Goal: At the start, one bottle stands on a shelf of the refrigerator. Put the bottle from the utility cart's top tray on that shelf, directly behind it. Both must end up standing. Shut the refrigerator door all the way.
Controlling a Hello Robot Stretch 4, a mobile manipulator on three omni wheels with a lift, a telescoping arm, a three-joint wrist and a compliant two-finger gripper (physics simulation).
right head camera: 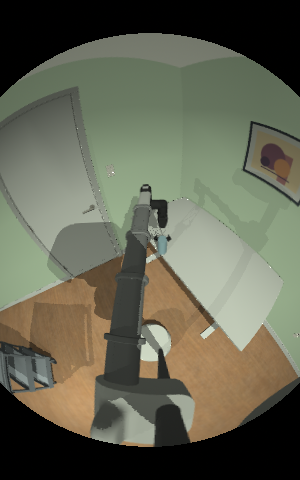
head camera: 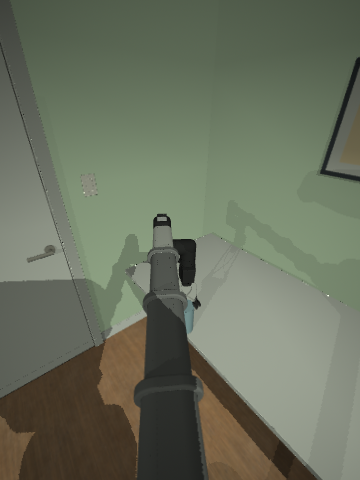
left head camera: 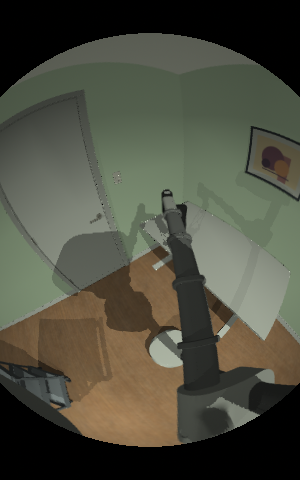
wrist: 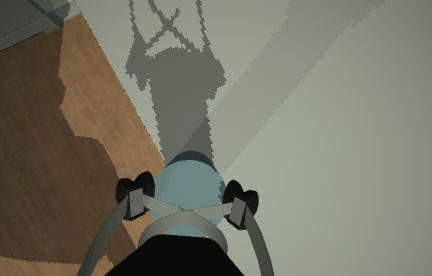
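Pixels of known places: gripper, fingertip midpoint: (right head camera: 161,240) (wrist: 189,191); robot's base at its link origin: (right head camera: 150,341) (left head camera: 169,347).
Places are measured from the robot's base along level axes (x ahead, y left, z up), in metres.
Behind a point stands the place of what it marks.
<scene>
A light-blue cylinder (head camera: 189,317) @(x 0.686, y -0.100, z 0.800 m) (right head camera: 162,246) @(x 0.684, y -0.093, z 0.789 m) (wrist: 189,182) @(x 0.734, y -0.088, z 0.836 m) stands upright at the near left edge of the white table (head camera: 270,325) @(x 0.695, y -0.482, z 0.693 m) (left head camera: 240,270) @(x 0.493, y -0.592, z 0.693 m) (right head camera: 225,285) @(x 0.396, y -0.556, z 0.693 m) (wrist: 325,175) @(x 0.734, y -0.288, z 0.693 m). I cannot tell whether it is a bottle. My gripper (right head camera: 162,238) @(x 0.721, y -0.088, z 0.814 m) (wrist: 189,191) @(x 0.721, y -0.088, z 0.814 m) is shut on it, with one dark fingertip against each side in the wrist view. In the head camera view the arm hides the left finger and part of the cylinder. The refrigerator, its shelf bottle and its door do not show. I cannot tell whether a bottle stands on the cart.
A grey-blue frame with shelves, perhaps the utility cart, stands at the lower left in both side head views. A round white disc (left head camera: 165,350) @(x -0.015, y 0.049, z 0.188 m) (right head camera: 156,342) @(x 0.003, y -0.063, z 0.187 m) lies on the floor beside the arm. A grey door (head camera: 25,210) @(x 1.081, y 0.639, z 1.133 m) (left head camera: 50,185) @(x 0.942, y 0.855, z 1.361 m) (right head camera: 42,175) @(x 0.929, y 0.875, z 1.396 m) and green walls stand behind.
</scene>
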